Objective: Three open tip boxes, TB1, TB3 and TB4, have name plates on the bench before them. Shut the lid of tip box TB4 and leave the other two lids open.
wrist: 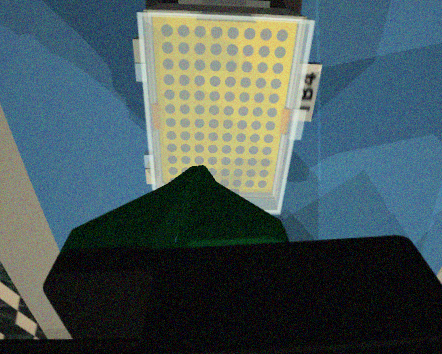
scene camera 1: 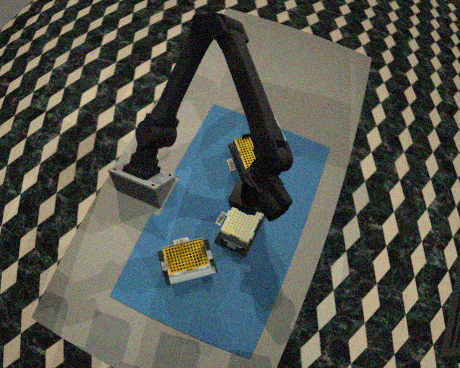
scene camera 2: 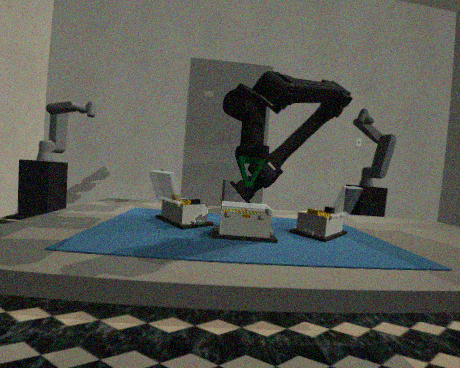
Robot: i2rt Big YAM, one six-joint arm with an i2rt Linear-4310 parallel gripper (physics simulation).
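Frame: origin at the arm's base, x left, y back, z up, level; millimetres.
Where they show: gripper, between the fingertips: (wrist: 199,178) (scene camera 1: 248,212) (scene camera 2: 248,187); arm's base, origin of its link: (scene camera 1: 141,171) (scene camera 2: 238,194).
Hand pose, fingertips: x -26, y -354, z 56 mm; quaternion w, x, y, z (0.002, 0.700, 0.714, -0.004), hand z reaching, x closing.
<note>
Things, the pixels of their top centre, and the offset from my fingertips. Level surfaces: height alone.
- Tip box TB4, centre of its top: (wrist: 242,131) (scene camera 2: 245,204) (scene camera 1: 239,216) dx +0, dy +22, dz -46 mm
- blue mat, height of its surface: dz -124 mm
- bench, height of its surface: dz -127 mm
- upper box, centre of its top: (scene camera 2: 321,208) (scene camera 1: 252,148) dx +234, dy +65, dz -49 mm
- lower left box, centre of its top: (scene camera 1: 185,254) (scene camera 2: 185,196) dx -165, dy +118, dz -49 mm
Tip box TB4 (scene camera 1: 239,231) (scene camera 2: 246,225) (wrist: 220,100) is the middle box. Its see-through lid lies flat over the yellow rack, down and level in scene camera 2. Its name plate (scene camera 1: 220,217) (wrist: 309,92) reads TB4 in the wrist view. My gripper (scene camera 2: 250,186) (wrist: 199,178) is shut and empty, above one end of the TB4 lid; its fingertips are hidden in scene camera 1. The other two boxes, one at the left (scene camera 2: 184,213) and one at the right (scene camera 2: 320,224) in scene camera 2, have raised lids (scene camera 2: 163,184) (scene camera 2: 351,199). Their plates are unreadable.
The boxes stand on a blue mat (scene camera 1: 200,320) (scene camera 2: 125,240) on the bench (scene camera 1: 320,85). In scene camera 1 the arm partly covers the upper box (scene camera 1: 244,152); the lower left box (scene camera 1: 185,257) shows whole. Two grey arms on black stands (scene camera 2: 42,187) (scene camera 2: 372,201) stand in the background.
</note>
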